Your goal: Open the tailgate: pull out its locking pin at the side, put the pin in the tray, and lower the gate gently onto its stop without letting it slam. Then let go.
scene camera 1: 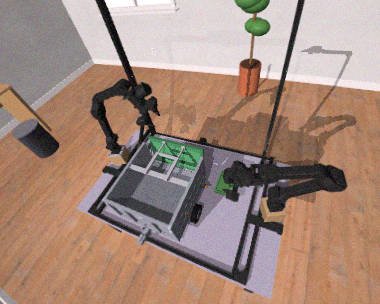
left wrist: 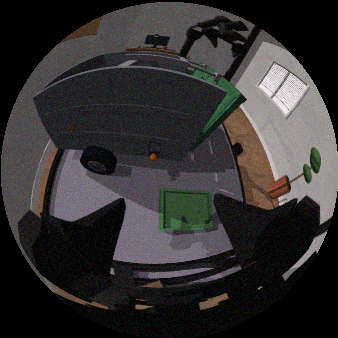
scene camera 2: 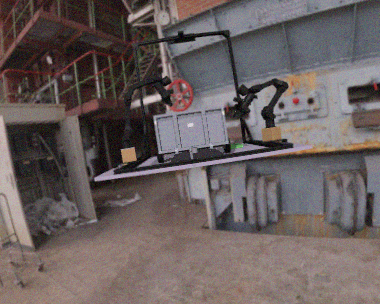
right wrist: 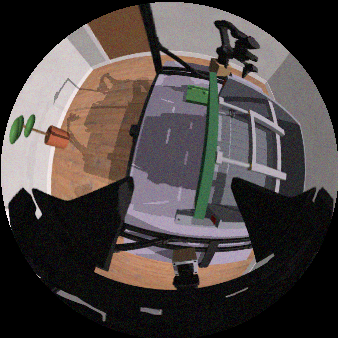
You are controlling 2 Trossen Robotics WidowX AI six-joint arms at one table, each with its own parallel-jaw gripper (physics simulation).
same spot on green tailgate: (left wrist: 233,98) = (scene camera 1: 201,152)
